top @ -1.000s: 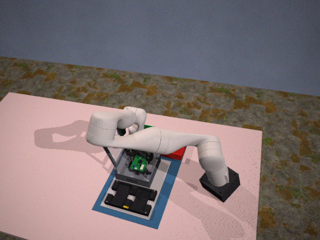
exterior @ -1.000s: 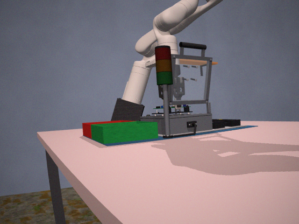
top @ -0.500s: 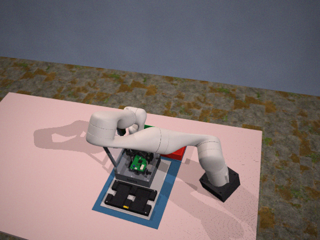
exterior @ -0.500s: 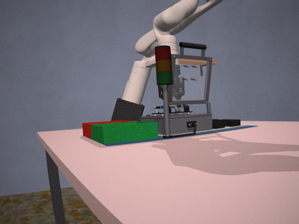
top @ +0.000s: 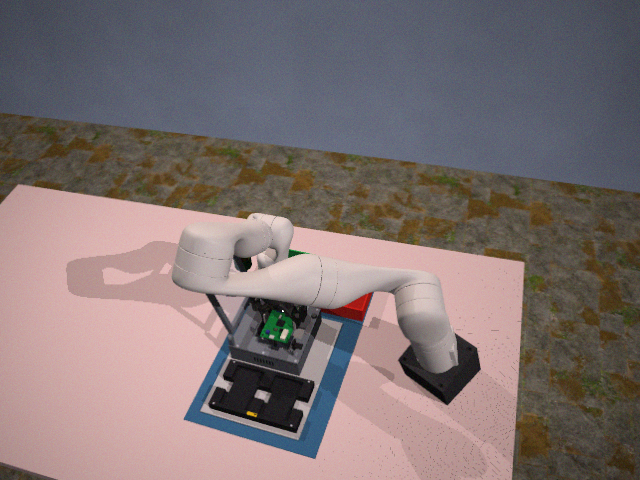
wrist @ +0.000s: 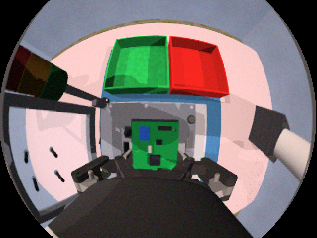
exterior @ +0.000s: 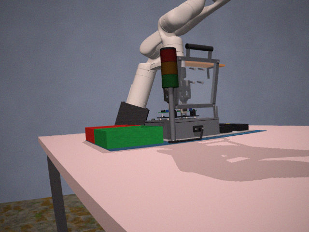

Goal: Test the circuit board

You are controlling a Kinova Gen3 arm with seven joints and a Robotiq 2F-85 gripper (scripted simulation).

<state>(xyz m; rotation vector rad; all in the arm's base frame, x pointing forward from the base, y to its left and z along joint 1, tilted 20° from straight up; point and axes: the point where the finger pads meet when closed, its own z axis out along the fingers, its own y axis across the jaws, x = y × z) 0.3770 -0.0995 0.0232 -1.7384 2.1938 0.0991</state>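
Now: the green circuit board right at my hand. Also, from my hand: tester lid 12 cm ahead, 3 cm to the right, 10 cm above; then green bin 21 cm to the right, 7 cm below; then red bin 14 cm behind, 18 cm to the right, 7 cm below.
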